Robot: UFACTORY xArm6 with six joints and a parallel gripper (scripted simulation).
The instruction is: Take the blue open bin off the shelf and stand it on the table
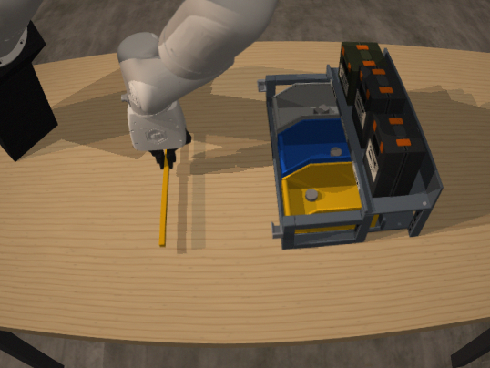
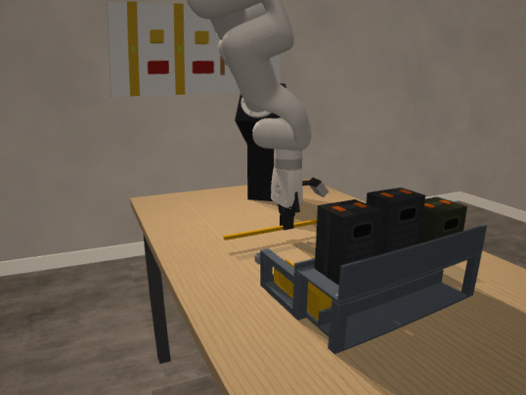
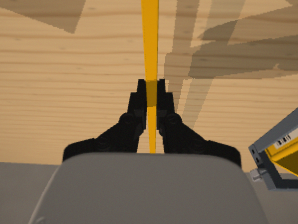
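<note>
Now: hand 30 cm short of the blue open bin, 6 cm to the left of it and 1 cm above it. The rest, counted from my hand: yellow bin (28 cm ahead, 17 cm to the right, 1 cm below); yellow rail (2 cm below); grey bin (32 cm ahead, 5 cm to the left, 1 cm below).
</note>
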